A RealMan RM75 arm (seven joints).
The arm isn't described. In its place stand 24 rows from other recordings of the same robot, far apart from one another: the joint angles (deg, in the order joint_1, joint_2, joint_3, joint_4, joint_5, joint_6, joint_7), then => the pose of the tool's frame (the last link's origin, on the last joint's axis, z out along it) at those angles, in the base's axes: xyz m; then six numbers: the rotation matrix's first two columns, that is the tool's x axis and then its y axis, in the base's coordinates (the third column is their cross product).
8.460 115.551 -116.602 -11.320 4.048 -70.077 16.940 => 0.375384, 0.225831, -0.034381, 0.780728, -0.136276, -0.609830, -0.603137, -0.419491, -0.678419
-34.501 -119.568 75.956 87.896 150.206 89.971 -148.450 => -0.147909, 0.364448, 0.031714, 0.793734, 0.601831, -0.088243, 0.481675, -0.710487, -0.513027
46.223 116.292 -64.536 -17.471 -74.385 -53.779 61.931 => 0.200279, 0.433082, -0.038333, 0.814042, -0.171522, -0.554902, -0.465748, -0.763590, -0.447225
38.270 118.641 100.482 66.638 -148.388 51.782 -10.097 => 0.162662, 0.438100, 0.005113, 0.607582, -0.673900, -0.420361, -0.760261, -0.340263, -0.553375
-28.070 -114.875 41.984 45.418 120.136 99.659 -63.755 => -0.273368, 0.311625, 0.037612, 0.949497, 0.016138, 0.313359, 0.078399, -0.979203, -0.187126
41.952 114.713 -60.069 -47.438 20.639 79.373 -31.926 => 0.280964, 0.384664, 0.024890, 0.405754, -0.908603, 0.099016, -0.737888, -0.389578, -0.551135
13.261 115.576 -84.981 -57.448 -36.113 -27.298 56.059 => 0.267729, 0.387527, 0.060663, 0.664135, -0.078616, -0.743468, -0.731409, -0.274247, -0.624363
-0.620 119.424 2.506 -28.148 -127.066 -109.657 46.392 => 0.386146, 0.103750, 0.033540, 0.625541, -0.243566, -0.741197, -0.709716, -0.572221, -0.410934
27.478 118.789 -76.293 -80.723 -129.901 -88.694 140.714 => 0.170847, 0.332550, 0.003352, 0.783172, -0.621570, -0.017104, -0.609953, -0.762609, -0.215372
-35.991 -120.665 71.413 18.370 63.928 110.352 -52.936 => -0.155226, 0.285525, -0.027548, 0.374918, 0.001194, 0.927057, -0.010486, -0.999930, 0.005529
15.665 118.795 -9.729 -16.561 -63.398 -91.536 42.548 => 0.372495, 0.257366, 0.115923, 0.479919, 0.399230, -0.781212, -0.836695, -0.059528, -0.544425
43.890 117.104 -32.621 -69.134 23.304 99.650 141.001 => 0.229759, 0.381834, 0.106639, -0.455500, 0.867495, 0.199930, 0.853156, 0.361237, 0.376342
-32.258 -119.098 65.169 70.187 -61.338 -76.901 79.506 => -0.159141, 0.382066, 0.023036, 0.974481, 0.101331, 0.200295, 0.170409, -0.914762, -0.366293
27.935 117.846 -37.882 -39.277 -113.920 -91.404 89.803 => 0.274955, 0.322802, 0.017250, 0.679926, -0.491929, -0.543789, -0.616937, -0.784597, -0.061613
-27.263 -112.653 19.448 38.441 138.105 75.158 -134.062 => -0.383057, 0.323092, 0.077001, -0.045378, 0.800824, 0.597179, 0.992861, 0.102162, -0.061555
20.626 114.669 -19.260 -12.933 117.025 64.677 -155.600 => 0.408002, 0.312267, 0.095537, 0.771948, 0.007619, -0.635640, -0.634972, 0.056615, -0.770458
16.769 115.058 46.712 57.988 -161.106 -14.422 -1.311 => 0.205491, 0.309189, -0.121767, 0.901124, -0.149141, -0.407101, -0.393540, -0.675388, -0.623680
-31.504 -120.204 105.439 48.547 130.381 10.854 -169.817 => -0.208535, 0.405991, -0.087082, 0.556330, 0.579727, 0.595327, 0.824655, -0.297085, -0.481335
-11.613 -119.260 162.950 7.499 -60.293 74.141 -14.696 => -0.364120, 0.222372, -0.054213, 0.688340, 0.142467, 0.711260, 0.714041, -0.305833, -0.629772
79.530 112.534 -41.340 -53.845 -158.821 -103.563 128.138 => -0.000546, 0.443296, 0.076576, 0.919045, -0.354739, 0.171805, -0.299142, -0.911585, -0.282005
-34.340 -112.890 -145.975 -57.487 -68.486 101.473 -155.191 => -0.210918, 0.360663, 0.113885, 0.098251, 0.882351, 0.460222, 0.900768, -0.275441, 0.335782
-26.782 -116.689 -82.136 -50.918 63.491 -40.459 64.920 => -0.173488, 0.379182, -0.057973, 0.359520, 0.627922, 0.690260, 0.852651, -0.521597, 0.030390
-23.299 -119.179 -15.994 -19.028 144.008 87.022 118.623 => -0.220447, 0.237658, -0.097553, -0.082301, -0.535829, -0.840306, -0.663335, 0.658720, -0.355070
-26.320 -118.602 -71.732 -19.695 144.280 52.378 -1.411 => -0.311291, 0.376000, 0.002508, 0.716611, -0.025743, 0.696998, 0.696037, -0.037707, -0.717015
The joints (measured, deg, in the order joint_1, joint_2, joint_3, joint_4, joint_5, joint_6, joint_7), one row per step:
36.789, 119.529, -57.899, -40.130, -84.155, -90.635, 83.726
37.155, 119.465, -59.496, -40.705, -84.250, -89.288, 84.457
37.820, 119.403, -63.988, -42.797, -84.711, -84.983, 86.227
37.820, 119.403, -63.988, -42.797, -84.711, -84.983, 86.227
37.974, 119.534, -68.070, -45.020, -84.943, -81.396, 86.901
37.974, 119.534, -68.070, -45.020, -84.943, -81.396, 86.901
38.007, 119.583, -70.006, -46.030, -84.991, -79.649, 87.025
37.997, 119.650, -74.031, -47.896, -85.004, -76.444, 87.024
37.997, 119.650, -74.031, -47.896, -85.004, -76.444, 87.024
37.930, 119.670, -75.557, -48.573, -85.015, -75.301, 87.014
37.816, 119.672, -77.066, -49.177, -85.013, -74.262, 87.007
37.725, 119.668, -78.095, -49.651, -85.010, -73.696, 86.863
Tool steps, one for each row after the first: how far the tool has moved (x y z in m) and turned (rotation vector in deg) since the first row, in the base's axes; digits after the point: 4 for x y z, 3 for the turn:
-0.0037, 0.0020, -0.0035, -0.421, -1.306, 0.105
-0.0132, 0.0073, -0.0135, -0.673, -5.210, 0.324
-0.0132, 0.0073, -0.0135, -0.673, -5.210, 0.324
-0.0215, 0.0094, -0.0225, -0.111, -8.331, 1.347
-0.0215, 0.0094, -0.0225, -0.111, -8.331, 1.347
-0.0253, 0.0101, -0.0268, 0.356, -9.723, 1.916
-0.0325, 0.0098, -0.0360, 1.146, -12.360, 3.417
-0.0325, 0.0098, -0.0360, 1.146, -12.360, 3.417
-0.0348, 0.0092, -0.0396, 1.393, -13.307, 3.992
-0.0366, 0.0081, -0.0432, 1.540, -14.206, 4.534
-0.0380, 0.0070, -0.0456, 1.669, -14.798, 5.146

